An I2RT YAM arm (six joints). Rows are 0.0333 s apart.
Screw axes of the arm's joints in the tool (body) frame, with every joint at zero. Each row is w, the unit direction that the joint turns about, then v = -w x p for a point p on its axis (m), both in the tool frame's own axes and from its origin. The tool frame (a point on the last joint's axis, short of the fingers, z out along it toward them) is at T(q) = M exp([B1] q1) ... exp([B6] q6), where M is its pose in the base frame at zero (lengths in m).
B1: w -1 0 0 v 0 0.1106 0
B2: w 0 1 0 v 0.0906 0 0.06
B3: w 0 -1 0 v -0.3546 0 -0.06
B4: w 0 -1 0 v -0.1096 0 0
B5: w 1 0 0 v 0 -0.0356 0
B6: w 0 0 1 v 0 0 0
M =
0 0 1 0.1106
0 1 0 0
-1 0 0 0.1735
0 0 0 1
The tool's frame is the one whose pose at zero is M.
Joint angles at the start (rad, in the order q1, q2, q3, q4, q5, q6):
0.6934, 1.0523, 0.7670, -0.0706, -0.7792, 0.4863
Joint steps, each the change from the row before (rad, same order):
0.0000, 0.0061, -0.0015, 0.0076, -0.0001, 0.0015
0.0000, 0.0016, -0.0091, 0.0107, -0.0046, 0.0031
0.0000, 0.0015, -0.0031, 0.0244, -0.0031, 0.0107
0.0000, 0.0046, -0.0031, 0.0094, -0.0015, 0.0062
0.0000, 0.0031, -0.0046, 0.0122, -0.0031, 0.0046
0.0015, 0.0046, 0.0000, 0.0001, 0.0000, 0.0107
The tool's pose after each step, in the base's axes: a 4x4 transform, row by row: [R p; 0 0 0 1], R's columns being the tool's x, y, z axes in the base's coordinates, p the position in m. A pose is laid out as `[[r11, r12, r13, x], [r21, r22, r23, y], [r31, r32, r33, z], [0, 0, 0, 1]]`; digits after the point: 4 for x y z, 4 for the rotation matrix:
[[-0.6873, -0.7236, 0.0637, 0.1652], [-0.1376, 0.2158, 0.9667, 0.1698], [-0.7132, 0.6556, -0.2479, 0.2957], [0, 0, 0, 1]]
[[-0.6896, -0.7217, 0.0592, 0.1652], [-0.1391, 0.2123, 0.9673, 0.1700], [-0.7107, 0.6588, -0.2467, 0.2932], [0, 0, 0, 1]]
[[-0.6866, -0.7246, 0.0599, 0.1658], [-0.1292, 0.2027, 0.9707, 0.1706], [-0.7154, 0.6587, -0.2328, 0.2942], [0, 0, 0, 1]]
[[-0.6902, -0.7212, 0.0587, 0.1665], [-0.1279, 0.2015, 0.9711, 0.1712], [-0.7122, 0.6627, -0.2314, 0.2930], [0, 0, 0, 1]]
[[-0.6911, -0.7205, 0.0565, 0.1669], [-0.1264, 0.1976, 0.9721, 0.1717], [-0.7116, 0.6647, -0.2276, 0.2919], [0, 0, 0, 1]]
[[-0.7011, -0.7110, 0.0543, 0.1673], [-0.1274, 0.1998, 0.9715, 0.1724], [-0.7016, 0.6742, -0.2306, 0.2909], [0, 0, 0, 1]]

